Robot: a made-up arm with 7 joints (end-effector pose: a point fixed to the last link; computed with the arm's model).
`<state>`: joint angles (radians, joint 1 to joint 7).
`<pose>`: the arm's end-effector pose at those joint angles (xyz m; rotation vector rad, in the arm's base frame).
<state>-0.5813 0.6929 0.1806 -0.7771 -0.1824 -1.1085 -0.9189</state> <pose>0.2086 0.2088 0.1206 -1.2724 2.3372 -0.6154</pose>
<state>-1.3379 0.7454 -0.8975 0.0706 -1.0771 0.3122 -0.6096</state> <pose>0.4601 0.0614 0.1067 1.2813 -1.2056 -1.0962</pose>
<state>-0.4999 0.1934 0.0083 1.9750 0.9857 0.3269 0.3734</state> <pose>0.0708 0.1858 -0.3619 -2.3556 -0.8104 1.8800</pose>
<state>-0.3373 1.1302 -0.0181 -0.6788 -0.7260 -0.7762 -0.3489</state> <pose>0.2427 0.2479 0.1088 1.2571 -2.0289 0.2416</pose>
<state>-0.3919 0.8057 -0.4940 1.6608 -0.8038 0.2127 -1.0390</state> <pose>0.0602 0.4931 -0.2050 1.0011 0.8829 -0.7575</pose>
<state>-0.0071 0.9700 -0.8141 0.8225 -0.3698 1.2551 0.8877</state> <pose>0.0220 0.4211 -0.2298 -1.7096 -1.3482 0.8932</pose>
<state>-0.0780 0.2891 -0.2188 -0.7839 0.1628 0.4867 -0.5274</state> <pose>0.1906 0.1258 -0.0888 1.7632 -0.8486 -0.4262</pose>
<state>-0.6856 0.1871 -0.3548 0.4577 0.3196 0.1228 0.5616</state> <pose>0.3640 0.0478 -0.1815 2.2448 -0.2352 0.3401</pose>
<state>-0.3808 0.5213 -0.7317 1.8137 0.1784 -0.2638 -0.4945</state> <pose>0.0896 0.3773 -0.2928 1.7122 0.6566 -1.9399</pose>
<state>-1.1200 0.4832 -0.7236 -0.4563 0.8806 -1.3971 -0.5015</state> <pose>0.2745 -0.0129 0.0941 -0.4090 2.1477 -0.3509</pose>
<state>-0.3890 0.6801 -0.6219 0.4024 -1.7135 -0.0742 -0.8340</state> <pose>0.2612 0.2448 -0.2763 0.4181 -0.4081 -0.4053</pose>
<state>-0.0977 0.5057 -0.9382 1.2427 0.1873 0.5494 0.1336</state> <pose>0.0073 0.3010 -0.3519 -2.1626 -0.8634 1.8520</pose>
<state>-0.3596 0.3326 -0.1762 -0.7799 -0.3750 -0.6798 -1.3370</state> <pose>0.2326 0.1210 0.0052 1.1661 -2.6955 -0.0015</pose>
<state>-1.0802 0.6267 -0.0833 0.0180 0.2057 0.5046 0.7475</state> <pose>0.4074 0.1686 0.1316 2.0439 -0.0289 1.4176</pose>
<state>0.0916 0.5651 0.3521 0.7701 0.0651 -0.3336 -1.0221</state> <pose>0.0312 0.4284 -0.2600 1.5776 0.0379 -0.9901</pose>
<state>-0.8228 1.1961 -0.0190 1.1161 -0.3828 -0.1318 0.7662</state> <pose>0.2610 0.4929 0.0692 2.0505 0.9206 1.4376</pose>
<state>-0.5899 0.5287 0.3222 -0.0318 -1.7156 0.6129 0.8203</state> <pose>0.3332 0.2637 -0.0390 0.6078 0.3612 0.0471</pose>
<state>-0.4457 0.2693 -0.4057 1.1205 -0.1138 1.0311 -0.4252</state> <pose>0.1939 0.2066 -0.3596 1.1626 1.1968 -1.5837</pose>
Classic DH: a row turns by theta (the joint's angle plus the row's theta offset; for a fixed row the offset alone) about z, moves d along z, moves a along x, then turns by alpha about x. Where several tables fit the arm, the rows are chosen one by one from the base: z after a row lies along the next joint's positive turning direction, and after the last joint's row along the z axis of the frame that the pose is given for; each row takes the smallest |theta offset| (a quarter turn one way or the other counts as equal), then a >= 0, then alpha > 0; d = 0 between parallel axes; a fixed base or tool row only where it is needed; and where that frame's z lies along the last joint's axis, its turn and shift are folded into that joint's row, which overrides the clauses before.
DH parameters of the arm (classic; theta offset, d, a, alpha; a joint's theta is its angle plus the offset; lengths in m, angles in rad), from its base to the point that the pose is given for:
base (fixed): -0.071 0.1149 -0.0214 -1.3004
joint 1: -1.3111 0.0461 -0.0152 -1.5708
joint 2: 1.2915 0.0252 -0.03 1.5708
joint 3: 1.5708 -0.3103 0.025 -1.5708
joint 4: 1.5708 0.01 0.0309 1.5708
joint 5: 0 0.1942 0.0021 -1.5708
joint 6: -1.5708 0.01 0.0388 1.5708
joint 7: 0.0002 0.0049 -0.0194 1.5707
tool (fixed): 0.2501 -0.02 0 0

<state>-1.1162 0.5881 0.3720 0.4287 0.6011 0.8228 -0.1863</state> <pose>0.4150 0.3005 0.1124 2.1188 0.5801 0.3511</pose>
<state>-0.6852 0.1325 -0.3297 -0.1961 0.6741 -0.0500 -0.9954</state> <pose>0.3513 -0.0013 -0.0190 2.1723 -1.6716 -0.7030</pose>
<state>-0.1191 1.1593 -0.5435 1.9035 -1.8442 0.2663 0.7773</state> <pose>-0.0617 0.5326 -0.0090 1.0339 2.5600 1.3308</pose>
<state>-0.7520 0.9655 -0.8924 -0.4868 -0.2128 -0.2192 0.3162</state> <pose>0.2875 0.1216 -0.0066 1.6971 -1.4412 -0.0209</pose>
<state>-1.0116 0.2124 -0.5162 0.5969 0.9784 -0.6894 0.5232</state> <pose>0.4214 -0.0104 -0.0796 2.0564 -1.8579 0.6410</pose>
